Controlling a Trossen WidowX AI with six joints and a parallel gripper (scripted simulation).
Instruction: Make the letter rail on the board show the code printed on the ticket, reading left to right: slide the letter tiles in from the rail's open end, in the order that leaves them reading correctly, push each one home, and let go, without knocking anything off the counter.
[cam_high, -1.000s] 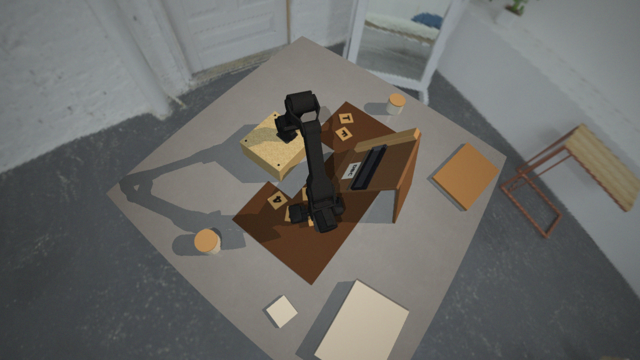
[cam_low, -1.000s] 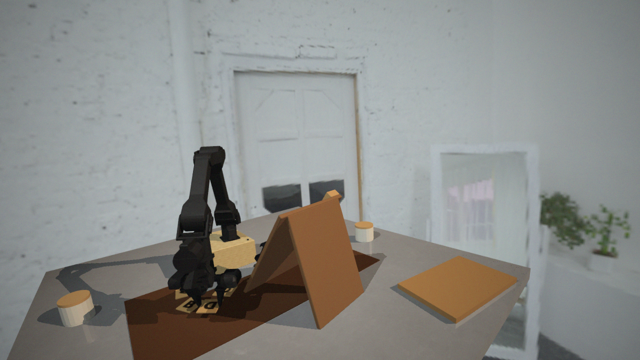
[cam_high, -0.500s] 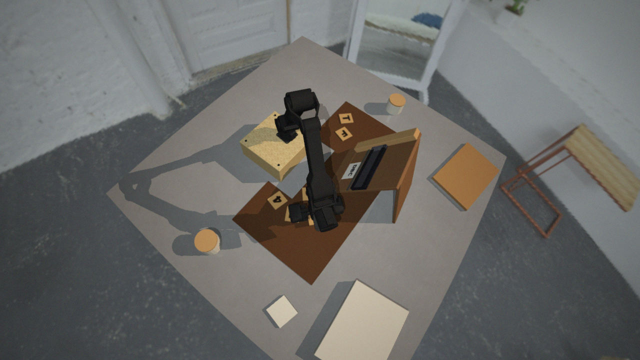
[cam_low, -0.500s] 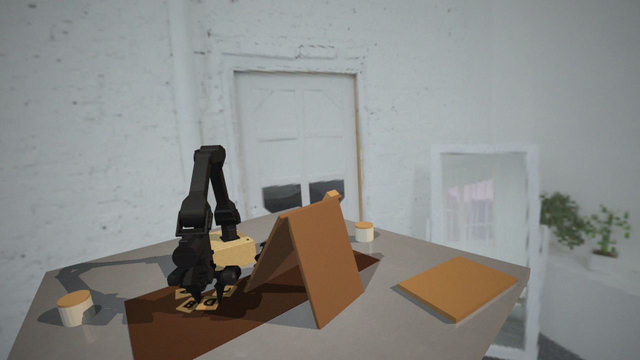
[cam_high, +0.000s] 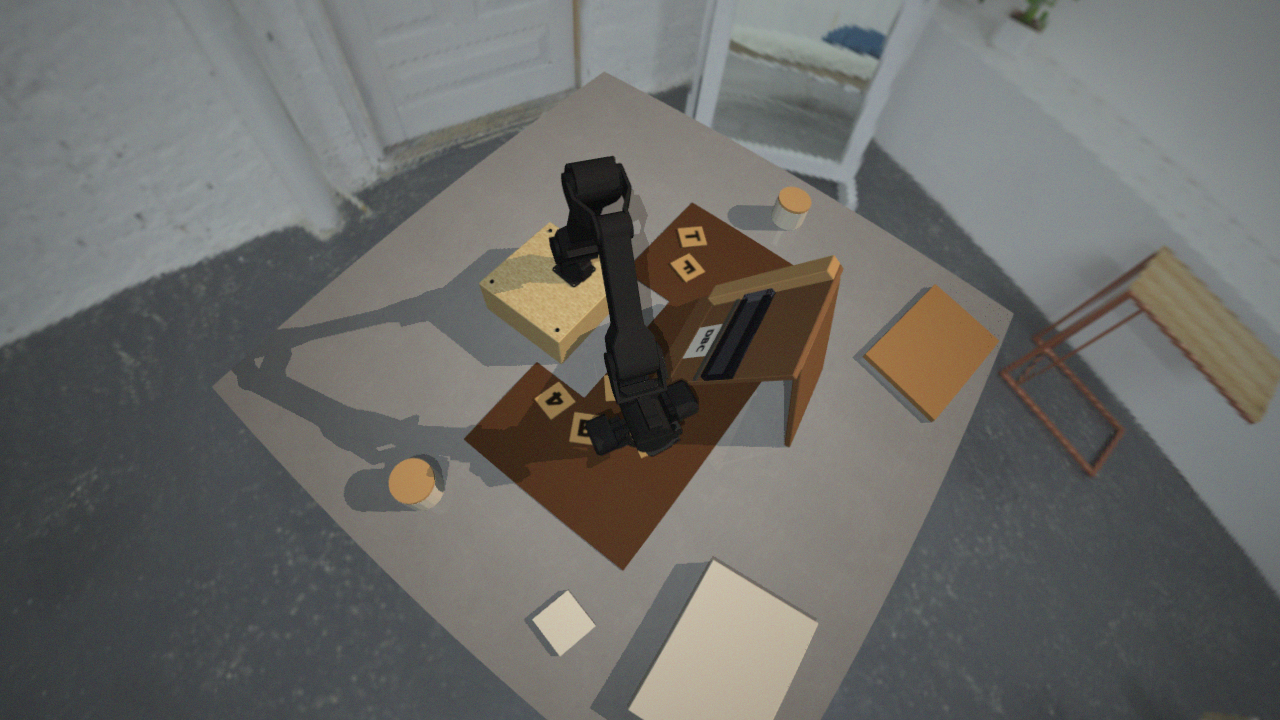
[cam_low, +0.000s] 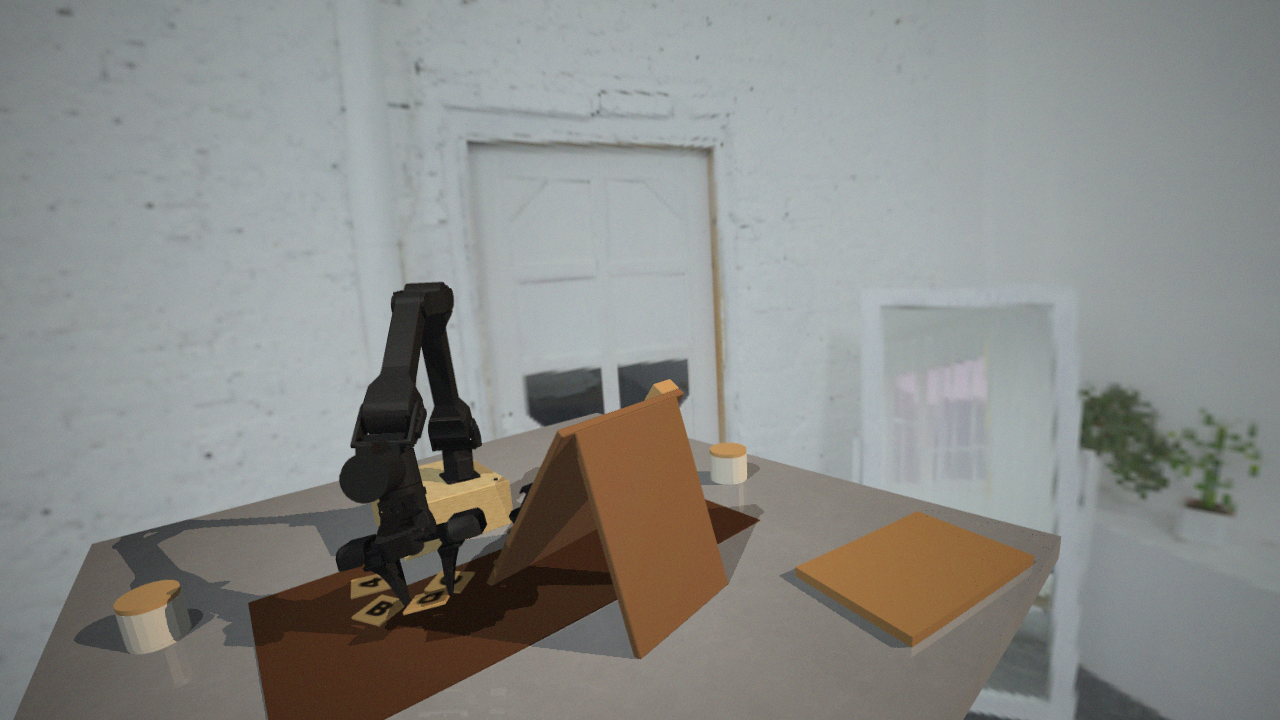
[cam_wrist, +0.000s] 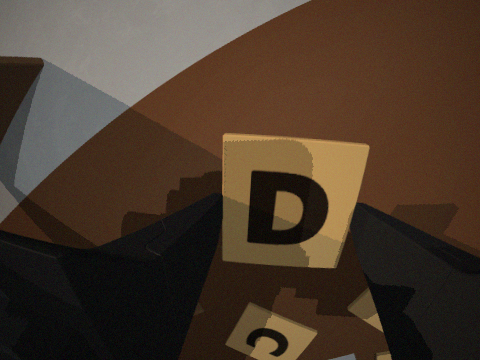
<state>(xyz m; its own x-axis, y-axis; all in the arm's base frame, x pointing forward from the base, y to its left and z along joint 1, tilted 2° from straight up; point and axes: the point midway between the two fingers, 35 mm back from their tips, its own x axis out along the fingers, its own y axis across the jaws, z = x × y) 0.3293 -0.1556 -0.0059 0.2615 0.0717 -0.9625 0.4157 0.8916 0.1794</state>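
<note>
Right now my gripper tip is 40 mm past the white ticket, 210 mm to the right of it and 30 mm below it. The rest, counted from my gripper tip: D tile: right at my gripper tip; tile marked 4: 190 mm behind, 50 mm to the right, 50 mm below; C tile: 120 mm behind, 60 mm to the left, 50 mm below.
</note>
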